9 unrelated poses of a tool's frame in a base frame.
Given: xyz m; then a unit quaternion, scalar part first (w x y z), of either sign.
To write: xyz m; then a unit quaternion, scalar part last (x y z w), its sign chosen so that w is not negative. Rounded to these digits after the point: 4 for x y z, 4 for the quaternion.
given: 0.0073, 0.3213, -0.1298, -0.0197, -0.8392, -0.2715, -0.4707
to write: 0.0073, 0.3213, -0.1298, 0.8392, 0.2715, 0.4707, 0.0197
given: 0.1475, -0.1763, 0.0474, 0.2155, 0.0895, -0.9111, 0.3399
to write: 0.1475, -0.1763, 0.0474, 0.0895, -0.9111, 0.3399, 0.2155
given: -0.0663, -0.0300, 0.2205, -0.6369, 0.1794, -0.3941, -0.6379
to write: -0.0663, -0.0300, 0.2205, -0.1794, 0.3941, 0.6379, 0.6369
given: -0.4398, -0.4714, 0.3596, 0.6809, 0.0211, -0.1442, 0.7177
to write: -0.4398, -0.4714, 0.3596, 0.0211, -0.1442, 0.7177, 0.6809
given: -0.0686, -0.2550, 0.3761, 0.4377, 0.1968, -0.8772, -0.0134
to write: -0.0686, -0.2550, 0.3761, 0.1968, -0.8772, -0.0134, 0.4377
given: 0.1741, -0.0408, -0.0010, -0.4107, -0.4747, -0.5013, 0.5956
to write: 0.1741, -0.0408, -0.0010, 0.4747, 0.5013, -0.5956, 0.4107
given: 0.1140, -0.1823, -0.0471, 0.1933, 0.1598, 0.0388, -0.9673
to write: 0.1140, -0.1823, -0.0471, 0.1598, 0.0388, -0.9673, 0.1933
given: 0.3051, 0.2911, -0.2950, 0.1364, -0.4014, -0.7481, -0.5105
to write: 0.3051, 0.2911, -0.2950, -0.4014, -0.7481, -0.5105, 0.1364
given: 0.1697, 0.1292, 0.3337, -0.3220, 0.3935, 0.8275, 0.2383
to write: 0.1697, 0.1292, 0.3337, -0.3935, -0.8275, -0.2383, 0.3220
